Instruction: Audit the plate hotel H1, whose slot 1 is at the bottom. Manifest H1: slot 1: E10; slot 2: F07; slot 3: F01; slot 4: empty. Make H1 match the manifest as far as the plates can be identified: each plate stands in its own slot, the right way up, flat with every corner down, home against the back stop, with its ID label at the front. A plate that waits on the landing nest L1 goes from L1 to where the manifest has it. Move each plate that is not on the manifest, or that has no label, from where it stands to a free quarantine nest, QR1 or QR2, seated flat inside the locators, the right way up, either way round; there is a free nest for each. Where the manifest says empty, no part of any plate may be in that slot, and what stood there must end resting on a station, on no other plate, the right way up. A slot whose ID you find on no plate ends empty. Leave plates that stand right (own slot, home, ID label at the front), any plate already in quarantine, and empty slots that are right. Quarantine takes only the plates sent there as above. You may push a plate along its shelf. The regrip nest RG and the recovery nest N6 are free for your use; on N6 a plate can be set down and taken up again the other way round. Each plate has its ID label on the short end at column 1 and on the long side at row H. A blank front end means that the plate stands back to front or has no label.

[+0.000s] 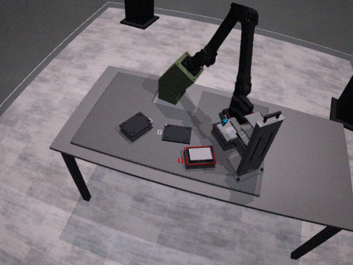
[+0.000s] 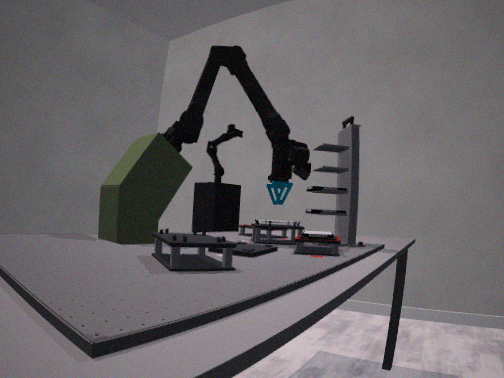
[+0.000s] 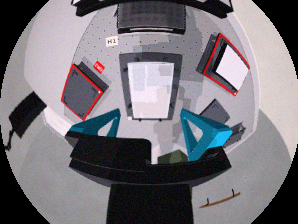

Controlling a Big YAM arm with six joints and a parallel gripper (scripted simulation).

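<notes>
Now: the white-topped plate 70 mm below my hand. Also, from my hand: plate hotel H1 (160 mm ahead, 200 mm to the left, 70 mm above); red-framed nest (180 mm behind, 130 mm to the left, 100 mm below).
</notes>
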